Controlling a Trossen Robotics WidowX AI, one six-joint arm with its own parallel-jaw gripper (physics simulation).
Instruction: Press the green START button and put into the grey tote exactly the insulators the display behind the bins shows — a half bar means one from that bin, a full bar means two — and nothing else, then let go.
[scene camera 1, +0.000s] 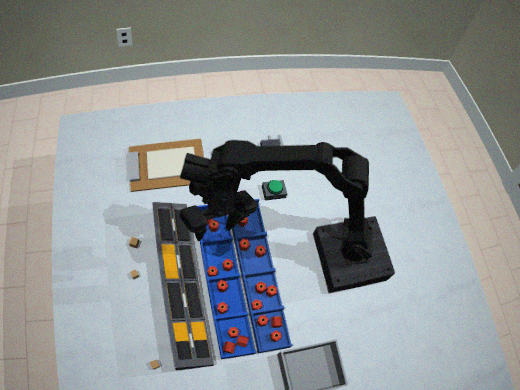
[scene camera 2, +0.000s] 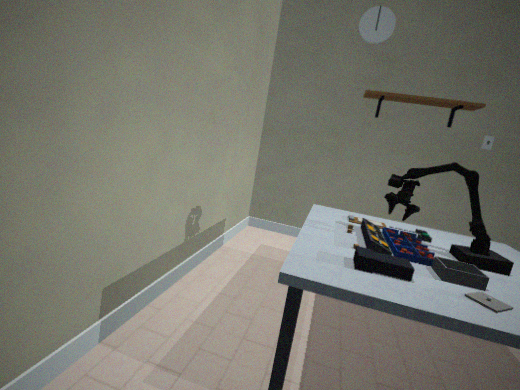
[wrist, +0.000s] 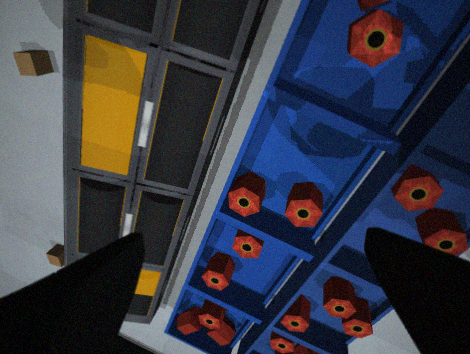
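Gripper (scene camera 1: 213, 234) open, holding nothing. Display (scene camera 1: 204, 362), grey tote (scene camera 1: 324, 358). Gripper again (wrist: 255, 241), display again (wrist: 158, 45).
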